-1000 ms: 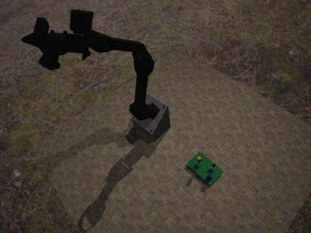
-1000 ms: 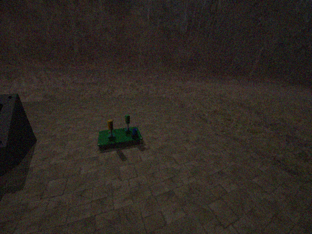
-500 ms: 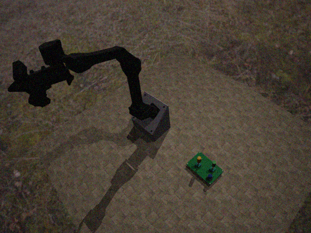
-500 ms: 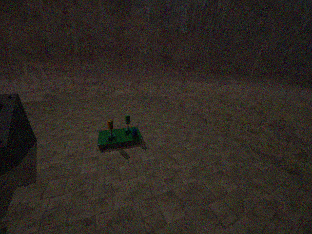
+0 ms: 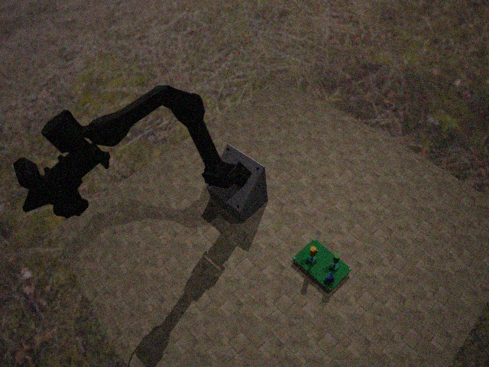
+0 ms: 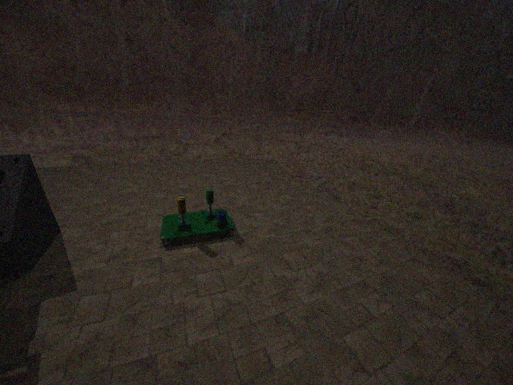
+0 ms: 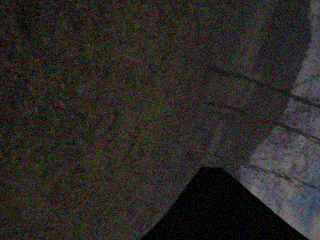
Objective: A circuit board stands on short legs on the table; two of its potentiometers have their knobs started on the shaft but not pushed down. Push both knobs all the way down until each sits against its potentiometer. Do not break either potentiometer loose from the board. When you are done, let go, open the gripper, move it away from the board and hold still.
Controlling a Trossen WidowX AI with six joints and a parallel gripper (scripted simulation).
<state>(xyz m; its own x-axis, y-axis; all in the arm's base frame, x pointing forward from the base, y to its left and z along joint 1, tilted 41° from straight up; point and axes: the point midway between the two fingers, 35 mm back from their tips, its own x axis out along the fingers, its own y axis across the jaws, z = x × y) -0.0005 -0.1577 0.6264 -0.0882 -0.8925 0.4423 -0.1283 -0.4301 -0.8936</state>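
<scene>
Now: gripper tip 310 mm short of the orange knob, 560 mm to the right of it and 420 mm above it.
</scene>
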